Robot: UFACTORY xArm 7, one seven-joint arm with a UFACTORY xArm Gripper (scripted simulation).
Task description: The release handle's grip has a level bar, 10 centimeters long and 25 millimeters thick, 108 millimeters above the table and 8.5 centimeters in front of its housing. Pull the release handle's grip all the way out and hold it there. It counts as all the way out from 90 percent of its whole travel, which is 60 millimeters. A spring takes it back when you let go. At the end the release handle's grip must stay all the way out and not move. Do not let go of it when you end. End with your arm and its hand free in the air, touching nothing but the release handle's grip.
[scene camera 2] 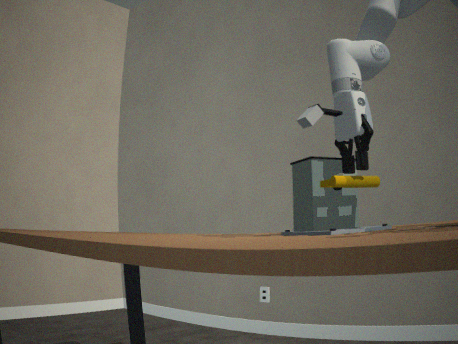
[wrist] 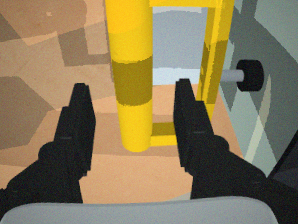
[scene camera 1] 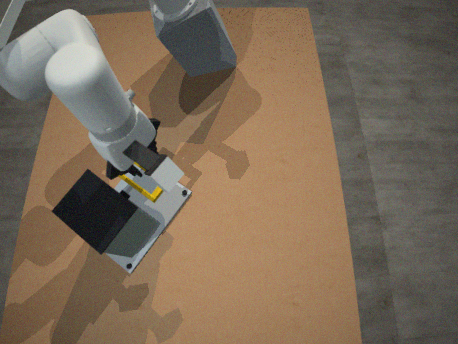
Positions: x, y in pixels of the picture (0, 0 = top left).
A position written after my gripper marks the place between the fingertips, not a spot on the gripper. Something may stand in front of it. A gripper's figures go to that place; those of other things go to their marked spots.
Labels:
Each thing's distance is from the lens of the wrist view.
my gripper [wrist: 132, 99]: 14 cm
grey baseplate [wrist: 178, 40]: 26 cm

